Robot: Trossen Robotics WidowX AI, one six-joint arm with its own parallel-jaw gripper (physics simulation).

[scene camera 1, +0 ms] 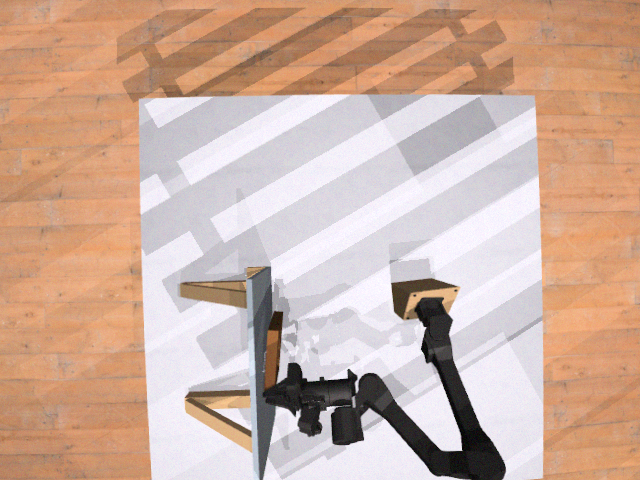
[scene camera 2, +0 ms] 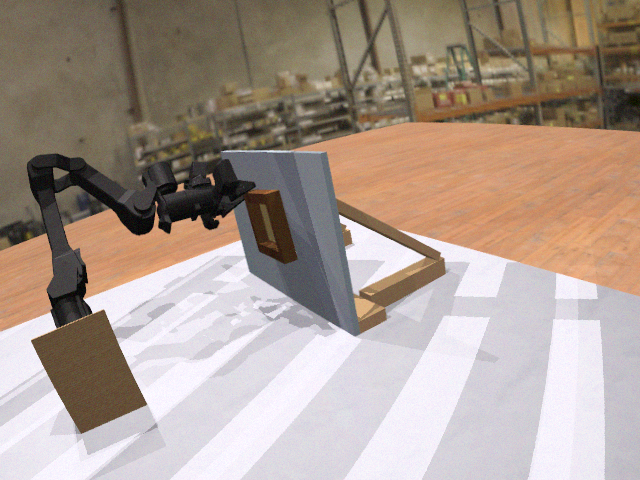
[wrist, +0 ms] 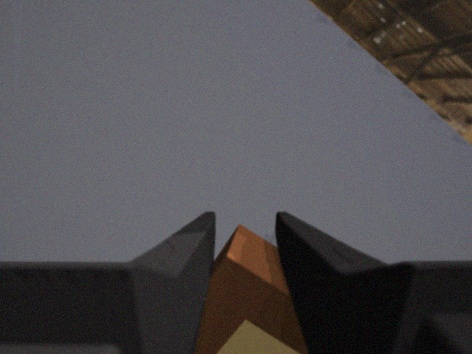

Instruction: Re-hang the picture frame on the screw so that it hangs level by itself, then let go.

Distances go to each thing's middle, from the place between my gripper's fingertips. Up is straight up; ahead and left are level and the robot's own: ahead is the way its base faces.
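Scene:
Grey wall panel (scene camera 2: 319,280): my hand 8 cm above it, 6 cm to the left of it, 1 cm short of it. Brown picture frame (scene camera 2: 265,208): 6 cm below my hand, 9 cm to the right, 1 cm behind. Wooden stand (scene camera 2: 370,305): 12 cm below my hand, 5 cm to the right, 15 cm ahead.

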